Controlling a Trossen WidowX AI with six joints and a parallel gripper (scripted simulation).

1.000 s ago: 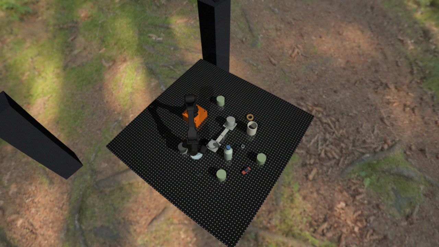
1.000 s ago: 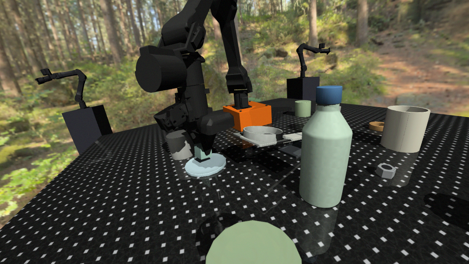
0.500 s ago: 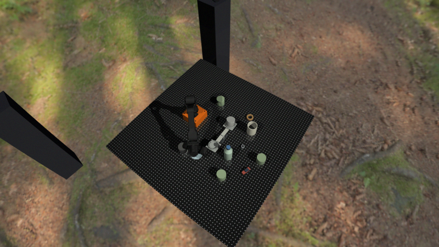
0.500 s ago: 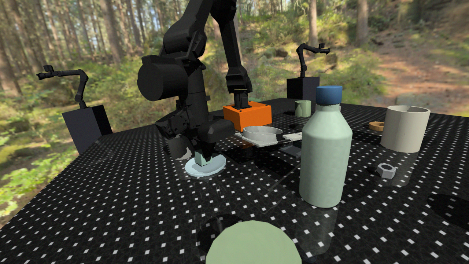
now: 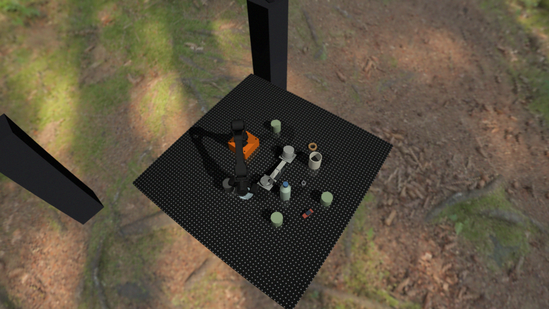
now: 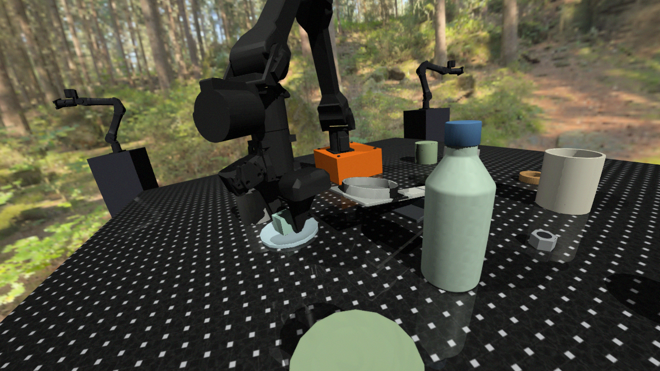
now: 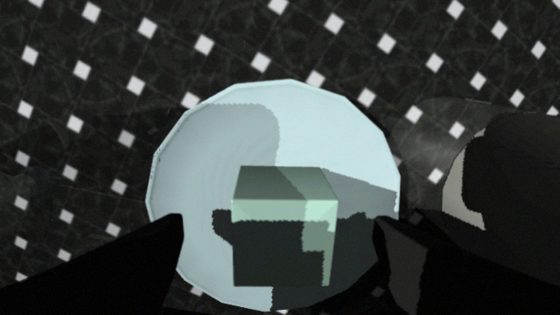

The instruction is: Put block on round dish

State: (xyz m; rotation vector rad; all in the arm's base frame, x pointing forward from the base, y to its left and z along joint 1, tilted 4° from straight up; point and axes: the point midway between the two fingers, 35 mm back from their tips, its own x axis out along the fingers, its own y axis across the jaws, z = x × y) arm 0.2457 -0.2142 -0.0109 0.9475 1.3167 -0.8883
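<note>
My gripper tip is now right at the pale green block. Round my gripper tip: round pale blue dish: 10 mm below; red thing: 390 mm ahead, 150 mm to the left; metal nut: 240 mm ahead, 290 mm to the left, 10 mm below.
</note>
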